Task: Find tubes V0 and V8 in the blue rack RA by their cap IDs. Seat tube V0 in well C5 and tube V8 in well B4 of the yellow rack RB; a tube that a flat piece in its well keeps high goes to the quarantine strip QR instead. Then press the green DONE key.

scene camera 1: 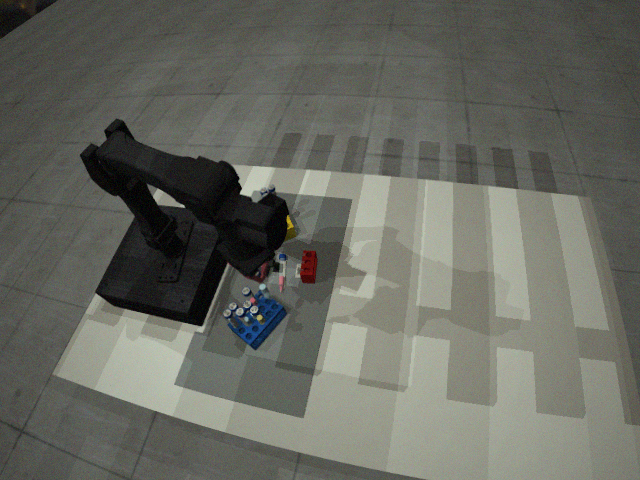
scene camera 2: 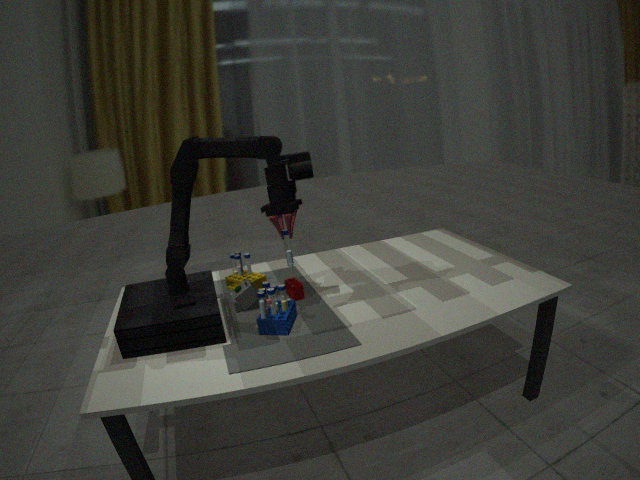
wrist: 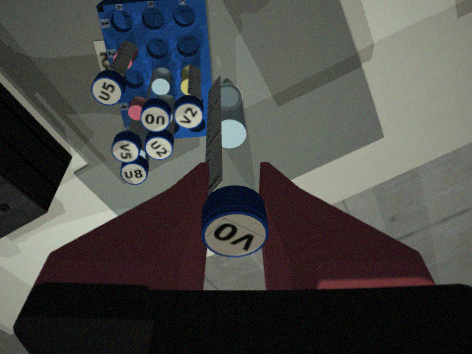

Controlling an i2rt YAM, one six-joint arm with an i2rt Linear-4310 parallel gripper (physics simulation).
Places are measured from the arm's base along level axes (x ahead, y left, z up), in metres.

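Pixels of known places: gripper, fingertip midpoint: (scene camera 1: 259, 278) (scene camera 2: 287, 238) (wrist: 234, 177); arm's base, origin of the base link: (scene camera 1: 175, 250) (scene camera 2: 179, 293).
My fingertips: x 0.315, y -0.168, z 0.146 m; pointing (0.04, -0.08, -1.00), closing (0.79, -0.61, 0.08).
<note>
Ahead of a thing's pixels: the offset from my fingertips to its top centre. "spot": to the spot under its first point. Level surfaces: height alone.
My gripper (scene camera 2: 284, 237) (wrist: 234, 177) is shut on tube V0 {0.001 m back, 0.003 m right, 0.026 m up} (scene camera 2: 289, 258) (wrist: 235, 232), just below its blue cap; the tube hangs in the air with pale blue liquid inside. The blue rack RA {0.063 m back, 0.004 m right, 0.197 m down} (scene camera 1: 271, 329) (scene camera 2: 272, 327) (wrist: 172, 32) stands below it, to one side in the wrist view. Its caps include U5 {spot: 0.068 m back, 0.033 m left, 0.122 m down} (wrist: 107, 87), V2 {spot: 0.042 m back, 0.018 m right, 0.122 m down} (wrist: 188, 115), V5 {spot: 0.095 m back, 0.008 m right, 0.122 m down} (wrist: 126, 148), U2 {spot: 0.075 m back, 0.023 m right, 0.122 m down} (wrist: 159, 145) and U8 {spot: 0.108 m back, 0.029 m right, 0.122 m down} (wrist: 134, 174); I cannot read V8 on any. The yellow rack RB {0.054 m back, 0.319 m left, 0.197 m down} (scene camera 1: 290, 228) (scene camera 2: 255, 283) is largely hidden by the arm in scene camera 1. The red quarantine strip QR {0.064 m ahead, 0.155 m left, 0.197 m down} (scene camera 1: 308, 279) (scene camera 2: 295, 289) stands on the mat.
A grey box {0.098 m back, 0.178 m left, 0.163 m down} (scene camera 2: 247, 299) with a green key {0.120 m back, 0.181 m left, 0.173 m down} (scene camera 2: 237, 288) stands before the yellow rack in scene camera 2. Several blue-capped tubes stand at the yellow rack. The black arm base (scene camera 1: 155, 268) (scene camera 2: 170, 325) stands beside the grey mat {0.247 m down} (scene camera 1: 268, 387) (scene camera 2: 289, 356).
</note>
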